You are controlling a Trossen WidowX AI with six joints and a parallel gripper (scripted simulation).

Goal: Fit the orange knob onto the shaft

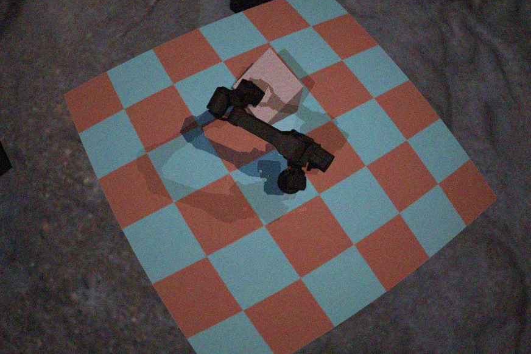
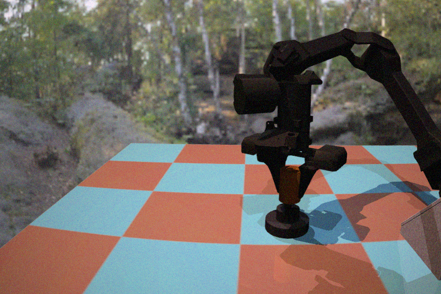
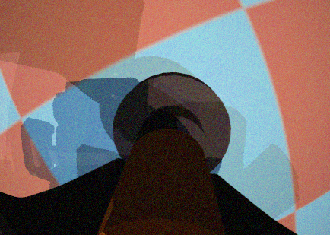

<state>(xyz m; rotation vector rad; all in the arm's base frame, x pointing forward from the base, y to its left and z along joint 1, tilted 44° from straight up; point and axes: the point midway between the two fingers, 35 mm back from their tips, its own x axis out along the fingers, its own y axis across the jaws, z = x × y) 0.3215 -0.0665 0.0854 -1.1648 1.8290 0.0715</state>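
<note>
Right now my gripper tip is 2 cm below the orange knob. Also, from my gripper tip: dark pedestal (4 cm below).
</note>
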